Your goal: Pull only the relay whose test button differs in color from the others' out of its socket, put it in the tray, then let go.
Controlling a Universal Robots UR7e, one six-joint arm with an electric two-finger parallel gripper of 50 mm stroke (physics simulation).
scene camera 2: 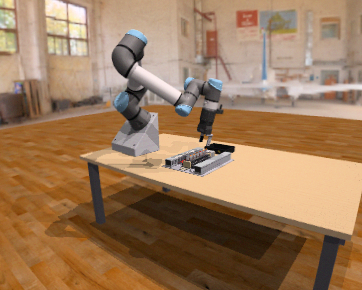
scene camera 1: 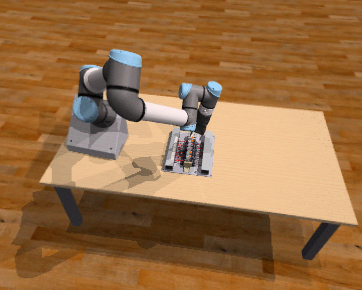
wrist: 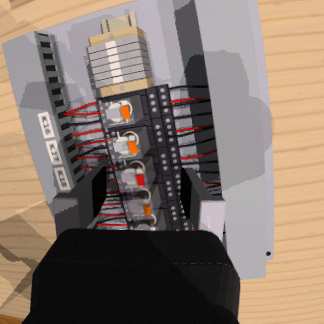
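Seen in the pictures: gripper, fingertip midpoint: (scene camera 2: 204,143) (scene camera 1: 195,137) (wrist: 143,182); arm's base, link origin: (scene camera 2: 141,121) (scene camera 1: 103,113).
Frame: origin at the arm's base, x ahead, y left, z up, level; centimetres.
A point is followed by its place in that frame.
The relay with the red test button (wrist: 140,179) @(y -2.1, x 49.6, z -12.2 cm) sits in its socket, third from the terminal-block end of the row in the wrist view. The neighbouring relays (wrist: 125,111) @(y 3.8, x 49.4, z -12.2 cm) (wrist: 132,146) @(y 0.9, x 49.4, z -12.2 cm) (wrist: 147,209) @(y -5.0, x 49.7, z -12.2 cm) show orange buttons. My gripper (scene camera 1: 197,133) @(y -0.5, x 51.1, z -8.0 cm) (scene camera 2: 205,142) @(y -0.5, x 51.1, z -8.0 cm) (wrist: 143,182) @(y -0.5, x 51.1, z -8.0 cm) is open and empty, pointing down above the relay row. In the wrist view its fingers stand on either side of the row near the red-button relay. The lower relays are partly hidden by the gripper body. The black tray (scene camera 2: 228,148) @(y 29.5, x 48.5, z -17.7 cm) lies behind the panel in scene camera 2; it does not show in scene camera 1.
The grey panel (scene camera 1: 208,173) @(y -16.8, x 60.7, z -17.3 cm) (wrist: 257,150) @(y -1.3, x 59.9, z -14.9 cm) lies on the wooden table (scene camera 1: 280,160) @(y 1.3, x 99.3, z -19.2 cm) (scene camera 2: 280,185) @(y -6.6, x 97.2, z -19.2 cm). A slotted wire duct (wrist: 51,75) @(y 8.3, x 40.8, z -16.6 cm) and a wide grey duct (wrist: 235,150) @(y -1.1, x 57.9, z -14.9 cm) flank the relays. Red and black wires run beside the sockets. A beige-grey terminal block (wrist: 131,62) @(y 7.7, x 50.0, z -14.5 cm) stands at the row's end.
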